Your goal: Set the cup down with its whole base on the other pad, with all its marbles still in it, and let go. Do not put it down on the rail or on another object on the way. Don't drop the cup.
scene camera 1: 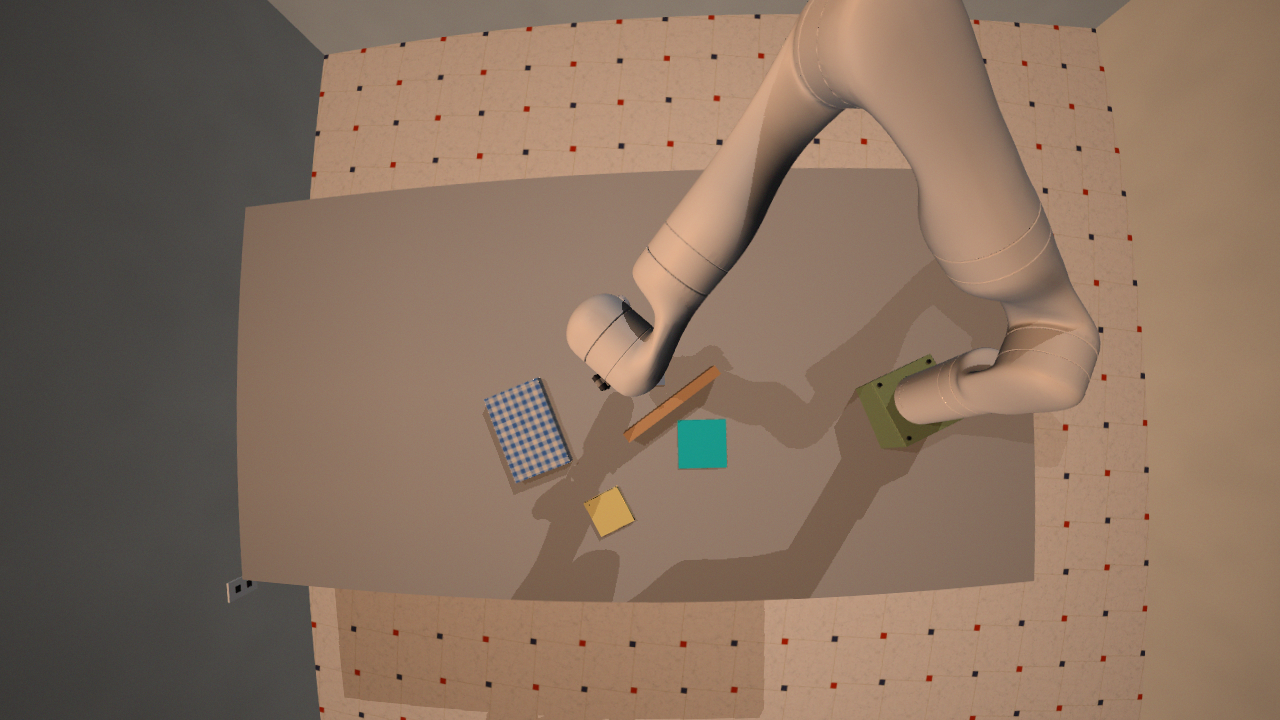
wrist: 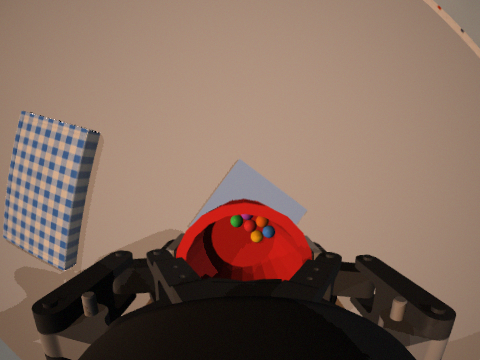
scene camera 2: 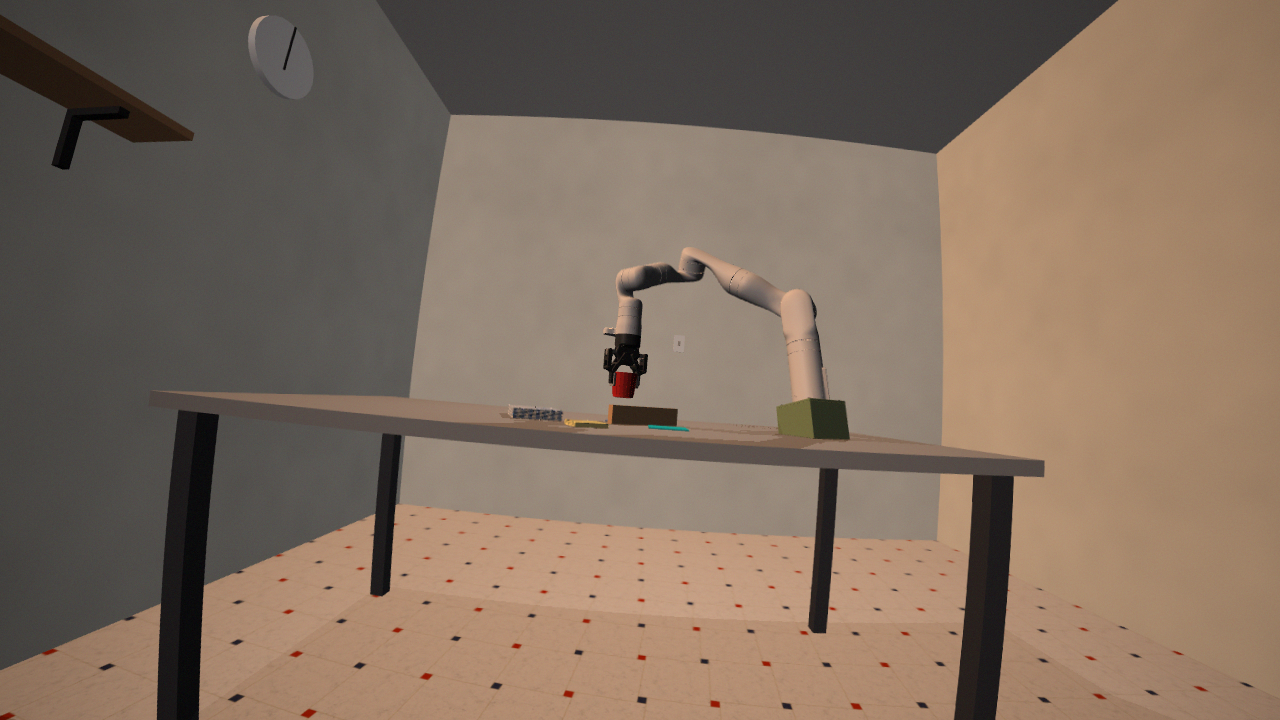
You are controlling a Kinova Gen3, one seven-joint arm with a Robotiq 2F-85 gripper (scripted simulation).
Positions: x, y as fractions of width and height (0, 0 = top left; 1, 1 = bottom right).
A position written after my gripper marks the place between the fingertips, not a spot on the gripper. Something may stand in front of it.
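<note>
A blue-checked box (scene camera 1: 0.41, 0.59) is there for me to see, and the wrist view shows the box (wrist: 0.11, 0.45) as well. I also see a wooden rail (scene camera 2: 0.48, 0.58). There is a red cup (wrist: 0.46, 0.70) too, and in that same wrist view I can see my gripper (wrist: 0.51, 0.69).
</note>
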